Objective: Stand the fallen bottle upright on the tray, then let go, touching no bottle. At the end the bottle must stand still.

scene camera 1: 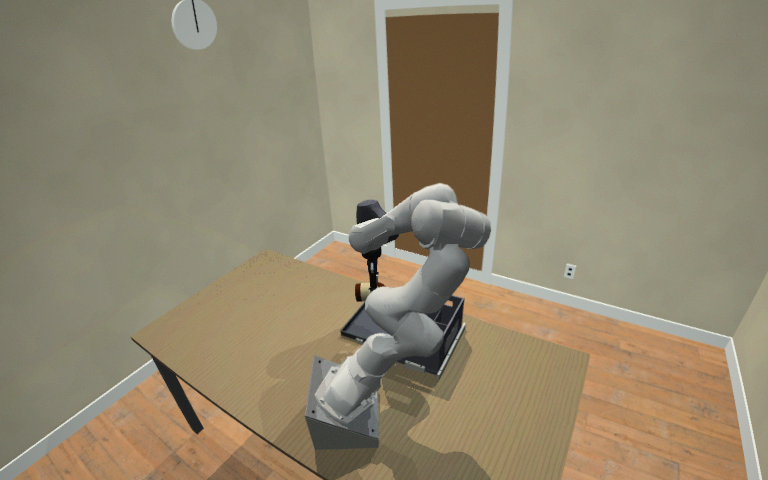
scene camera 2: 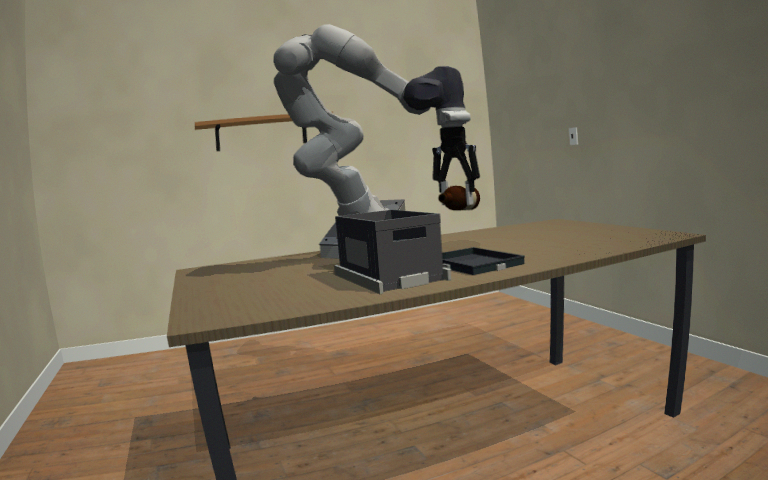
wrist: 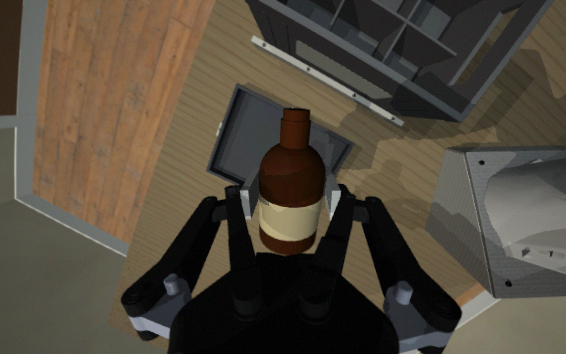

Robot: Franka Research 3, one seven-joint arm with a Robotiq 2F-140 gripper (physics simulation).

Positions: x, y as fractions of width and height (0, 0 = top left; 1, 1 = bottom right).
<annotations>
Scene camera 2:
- brown bottle: 0.59, 0.41
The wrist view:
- my gripper: 0.52, 0.50
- brown bottle: 0.52, 0.49
</annotations>
